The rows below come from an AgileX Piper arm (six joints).
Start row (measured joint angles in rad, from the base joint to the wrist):
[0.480, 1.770, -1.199, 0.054, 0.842, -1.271]
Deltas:
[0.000, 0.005, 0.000, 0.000, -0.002, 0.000]
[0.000, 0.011, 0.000, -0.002, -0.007, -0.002]
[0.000, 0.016, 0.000, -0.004, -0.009, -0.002]
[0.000, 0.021, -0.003, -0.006, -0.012, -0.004]
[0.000, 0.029, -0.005, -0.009, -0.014, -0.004]
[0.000, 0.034, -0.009, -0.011, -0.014, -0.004]
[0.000, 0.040, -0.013, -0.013, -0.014, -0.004]
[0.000, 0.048, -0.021, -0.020, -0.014, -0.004]
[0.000, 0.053, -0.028, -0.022, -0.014, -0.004]
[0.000, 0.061, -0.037, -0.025, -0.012, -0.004]
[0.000, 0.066, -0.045, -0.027, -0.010, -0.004]
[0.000, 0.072, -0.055, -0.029, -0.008, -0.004]
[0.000, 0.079, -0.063, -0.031, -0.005, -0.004]
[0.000, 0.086, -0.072, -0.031, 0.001, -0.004]
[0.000, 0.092, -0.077, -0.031, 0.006, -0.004]
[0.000, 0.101, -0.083, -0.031, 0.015, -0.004]
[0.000, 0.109, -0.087, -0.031, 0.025, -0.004]
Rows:
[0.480, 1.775, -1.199, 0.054, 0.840, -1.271]
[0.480, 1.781, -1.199, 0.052, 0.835, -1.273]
[0.480, 1.786, -1.199, 0.050, 0.833, -1.273]
[0.480, 1.791, -1.202, 0.048, 0.830, -1.275]
[0.480, 1.799, -1.204, 0.045, 0.828, -1.275]
[0.480, 1.804, -1.208, 0.043, 0.828, -1.275]
[0.480, 1.810, -1.212, 0.041, 0.828, -1.275]
[0.480, 1.818, -1.220, 0.034, 0.828, -1.275]
[0.480, 1.823, -1.227, 0.032, 0.828, -1.275]
[0.480, 1.831, -1.236, 0.029, 0.830, -1.275]
[0.480, 1.836, -1.244, 0.027, 0.832, -1.275]
[0.480, 1.842, -1.254, 0.025, 0.834, -1.275]
[0.480, 1.849, -1.262, 0.023, 0.837, -1.275]
[0.480, 1.856, -1.271, 0.023, 0.843, -1.275]
[0.480, 1.862, -1.276, 0.023, 0.848, -1.275]
[0.480, 1.871, -1.282, 0.023, 0.857, -1.275]
[0.480, 1.879, -1.286, 0.023, 0.867, -1.275]

